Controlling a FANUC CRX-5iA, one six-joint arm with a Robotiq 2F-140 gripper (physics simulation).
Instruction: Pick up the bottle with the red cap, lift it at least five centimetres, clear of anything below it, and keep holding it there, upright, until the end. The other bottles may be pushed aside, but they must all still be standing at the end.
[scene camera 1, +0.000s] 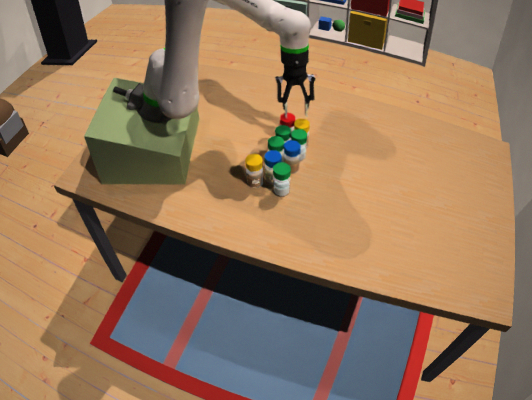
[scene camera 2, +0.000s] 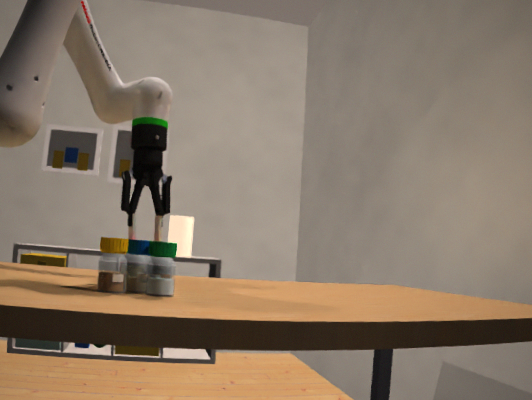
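Where they show: gripper, fingertip midpoint: (scene camera 1: 296, 115) (scene camera 2: 144, 240); arm's base, link origin: (scene camera 1: 156, 109).
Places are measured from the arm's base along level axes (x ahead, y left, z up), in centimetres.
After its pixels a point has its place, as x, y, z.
The red-capped bottle (scene camera 1: 287, 119) {44.9, 12.3, -6.9} stands at the far end of a tight bottle cluster; its body is hidden by nearer bottles, and in scene camera 2 it is almost wholly hidden behind them. My gripper (scene camera 1: 296, 113) {47.4, 15.2, -6.8} (scene camera 2: 145, 235) {47.4, 15.2, -6.8} points straight down, open and empty, its fingertips at about cap height at the far end. In scene camera 1 the left fingertip meets the red cap's back edge; the right one is just behind the neighbouring yellow-capped bottle (scene camera 1: 302, 125) {50.7, 10.5, -6.9}. Whether they touch is unclear. A green-capped bottle (scene camera 1: 283, 133) {45.4, 4.5, -6.9} stands just in front of the red one.
More upright bottles stand nearer: green-capped (scene camera 1: 299, 137) {51.1, 4.0, -6.9}, blue-capped (scene camera 1: 292, 149) {50.1, -2.4, -6.9}, yellow-capped (scene camera 1: 254, 163) {40.1, -11.9, -6.8} (scene camera 2: 113, 245) {39.2, -13.0, -8.3} and a front green-capped one (scene camera 1: 281, 172) {49.2, -13.5, -6.8} (scene camera 2: 162, 249) {48.5, -14.4, -8.3}. The green base block (scene camera 1: 142, 162) {3.5, -20.6, -6.4} stands left on the wooden table (scene camera 1: 425, 210) {99.0, -7.2, -17.3} (scene camera 2: 325, 300) {85.0, -11.6, -17.4}.
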